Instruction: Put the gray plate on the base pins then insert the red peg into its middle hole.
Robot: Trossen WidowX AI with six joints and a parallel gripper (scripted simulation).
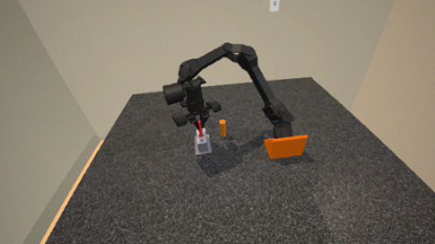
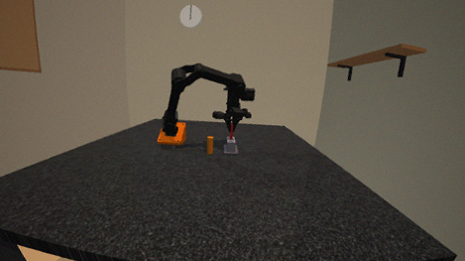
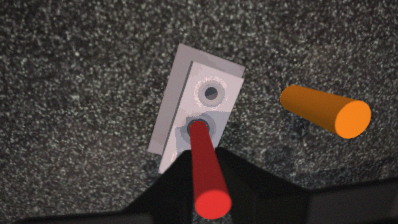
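Now: gripper tip 1 cm above the red peg. Round my gripper tip: gray base 9 cm below; then gray plate 5 cm below; then orange cylinder 10 cm behind, 6 cm to the right, 6 cm below.
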